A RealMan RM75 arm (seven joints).
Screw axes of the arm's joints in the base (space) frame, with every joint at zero. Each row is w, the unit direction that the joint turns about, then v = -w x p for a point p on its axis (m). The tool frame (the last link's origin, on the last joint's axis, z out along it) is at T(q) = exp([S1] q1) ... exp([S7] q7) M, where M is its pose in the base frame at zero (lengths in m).
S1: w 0 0 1 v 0 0 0
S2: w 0 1 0 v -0.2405 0 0
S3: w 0 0 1 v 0 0 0
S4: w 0 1 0 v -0.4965 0 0
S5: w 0 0 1 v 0 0 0
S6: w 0 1 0 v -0.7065 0 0
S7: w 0 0 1 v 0 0 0
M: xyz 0 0 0.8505 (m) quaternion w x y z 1 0 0 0
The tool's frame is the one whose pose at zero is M.
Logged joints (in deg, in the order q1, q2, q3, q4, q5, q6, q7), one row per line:
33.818 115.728 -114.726 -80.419 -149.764 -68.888 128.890
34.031 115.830 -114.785 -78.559 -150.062 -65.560 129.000
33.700 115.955 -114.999 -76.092 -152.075 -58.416 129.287
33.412 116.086 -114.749 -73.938 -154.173 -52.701 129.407
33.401 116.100 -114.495 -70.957 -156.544 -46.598 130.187
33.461 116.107 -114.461 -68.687 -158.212 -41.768 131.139
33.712 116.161 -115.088 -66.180 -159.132 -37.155 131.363
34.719 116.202 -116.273 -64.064 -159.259 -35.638 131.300
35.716 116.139 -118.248 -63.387 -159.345 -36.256 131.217
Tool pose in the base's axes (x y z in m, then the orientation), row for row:
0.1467 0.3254 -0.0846 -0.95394 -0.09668 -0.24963 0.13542
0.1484 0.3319 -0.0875 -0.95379 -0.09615 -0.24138 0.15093
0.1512 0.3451 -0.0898 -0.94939 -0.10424 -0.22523 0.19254
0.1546 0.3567 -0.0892 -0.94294 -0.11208 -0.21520 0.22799
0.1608 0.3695 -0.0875 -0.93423 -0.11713 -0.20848 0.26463
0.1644 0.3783 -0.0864 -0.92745 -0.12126 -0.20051 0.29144
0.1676 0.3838 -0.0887 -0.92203 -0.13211 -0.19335 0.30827
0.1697 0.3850 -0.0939 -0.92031 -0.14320 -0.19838 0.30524
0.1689 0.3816 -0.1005 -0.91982 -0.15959 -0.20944 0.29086
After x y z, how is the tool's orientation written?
As a quaternion, x y z w.
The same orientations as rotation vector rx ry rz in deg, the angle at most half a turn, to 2 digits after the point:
-158.32 -16.05 -41.43
-156.92 -15.82 -39.71
-152.67 -16.76 -36.22
-148.80 -17.69 -33.96
-144.65 -18.14 -32.28
-141.66 -18.52 -30.63
-139.66 -20.01 -29.29
-139.61 -21.72 -30.09
-140.54 -24.38 -32.00

